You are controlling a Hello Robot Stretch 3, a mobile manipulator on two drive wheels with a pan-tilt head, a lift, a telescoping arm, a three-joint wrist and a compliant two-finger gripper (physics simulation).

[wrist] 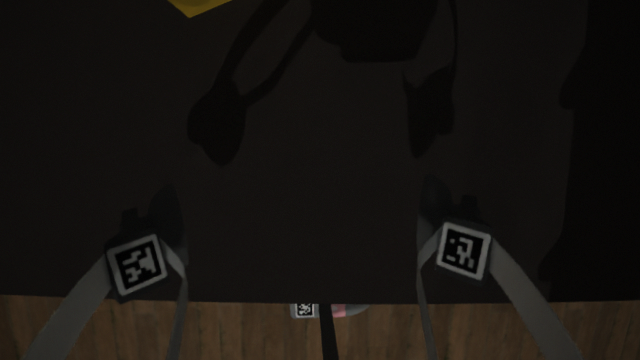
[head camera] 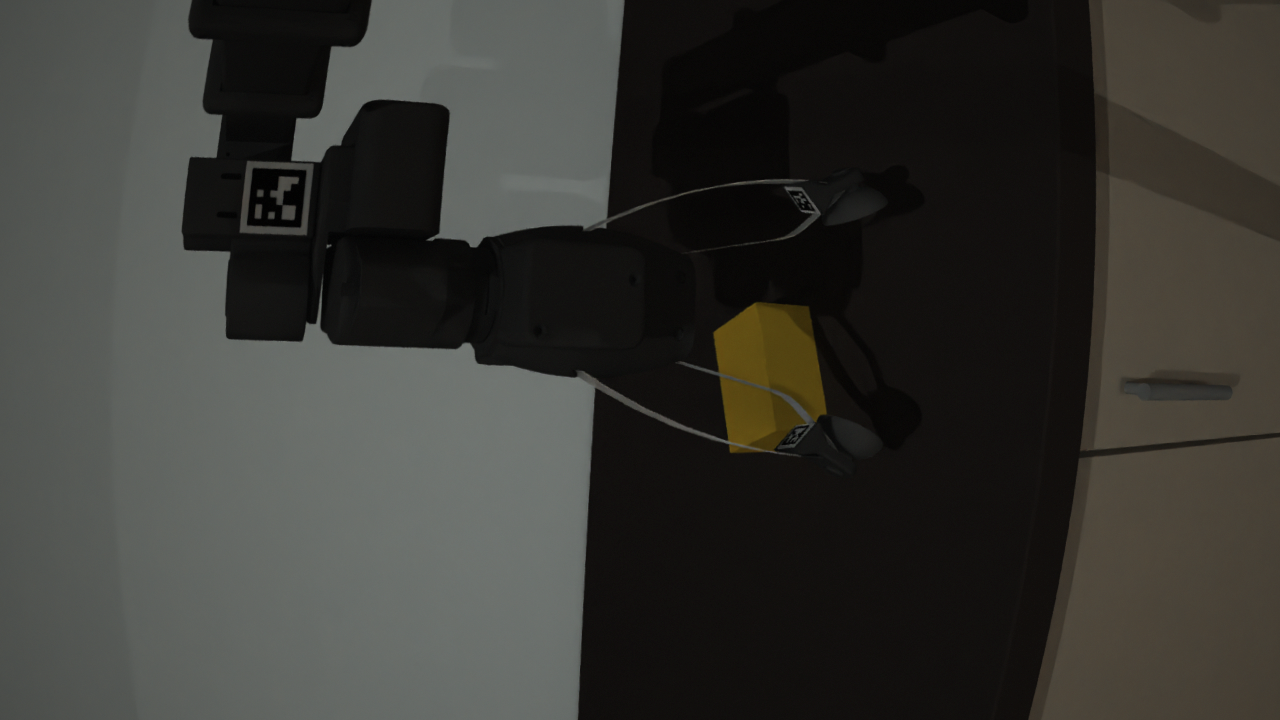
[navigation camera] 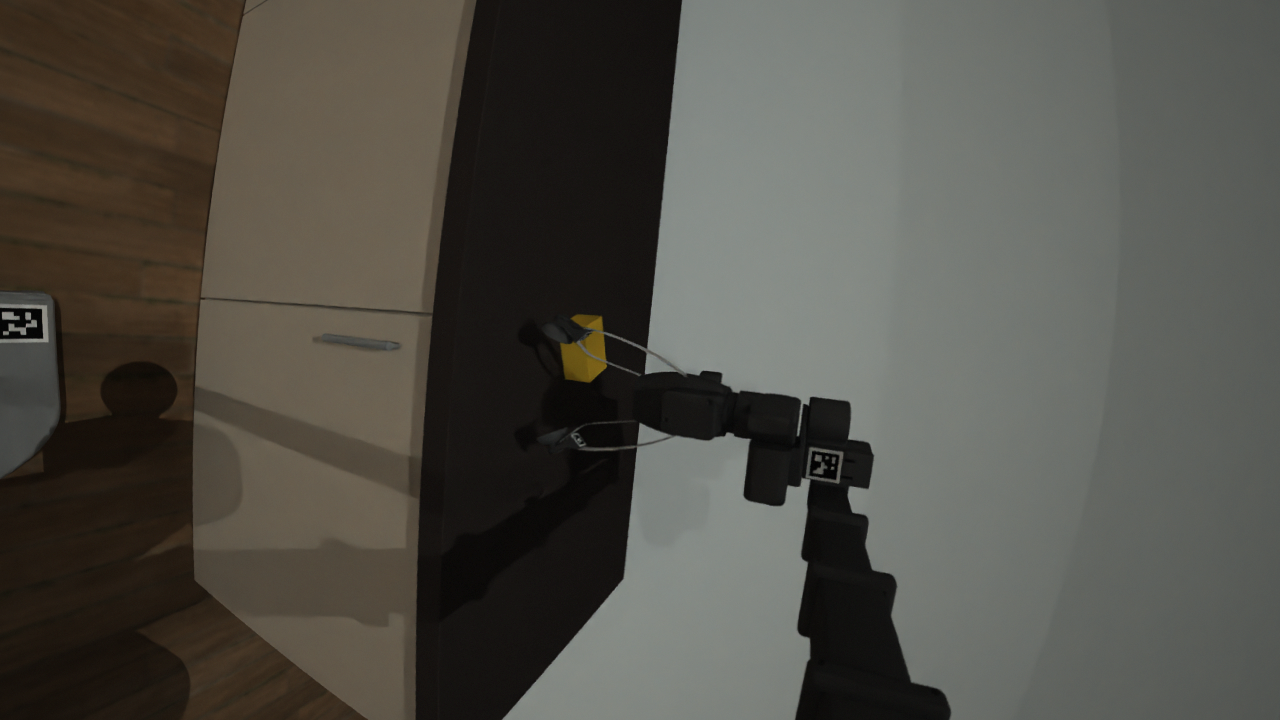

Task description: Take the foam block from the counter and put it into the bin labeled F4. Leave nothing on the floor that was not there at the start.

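Frame: origin at the robot's base, x ahead, y left, z up, level; centimetres.
Where they show: gripper, fingertip midpoint: [wrist: 302,207] [head camera: 877,323] [navigation camera: 542,382].
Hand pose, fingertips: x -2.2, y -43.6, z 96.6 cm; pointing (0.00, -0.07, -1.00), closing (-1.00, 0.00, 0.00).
Things, the pixels of their centre, and the offset from my fingertips. "*": a spot on its surface instead. Level surfaces: height alone.
- yellow foam block, body centre: [head camera: 770,379] [navigation camera: 583,347] dz -3.3, dx +3.5, dy -15.5 cm
- dark counter, its level: dz -5.5 cm
- grey handle, surface spot: [head camera: 1181,391] [navigation camera: 361,343] * dz -20.3, dx +3.3, dy +9.9 cm
- wooden floor, its level: dz -96.5 cm
The yellow foam block [head camera: 756,371] [navigation camera: 583,361] [wrist: 195,7] lies on the dark counter [head camera: 805,582] [navigation camera: 572,134] [wrist: 75,150]. In the wrist view a corner of it shows at the top edge, left of centre. My gripper [head camera: 854,322] [navigation camera: 556,385] [wrist: 302,207] is open, with nothing between its fingertips, and hangs above the counter. In the head view one finger passes over the block and hides part of it; the other finger is well to the side. The finger shadows lie on the counter, apart from the tips. The bin labeled F4 does not show.
A pale cabinet front [head camera: 1181,555] [navigation camera: 331,197] with a grey handle [head camera: 1181,391] [navigation camera: 358,342] is below the counter's front edge. A pale wall [head camera: 358,537] [navigation camera: 984,268] is behind the counter. My base [navigation camera: 26,385] [wrist: 305,311] stands on the wooden floor [navigation camera: 107,179] [wrist: 240,330].
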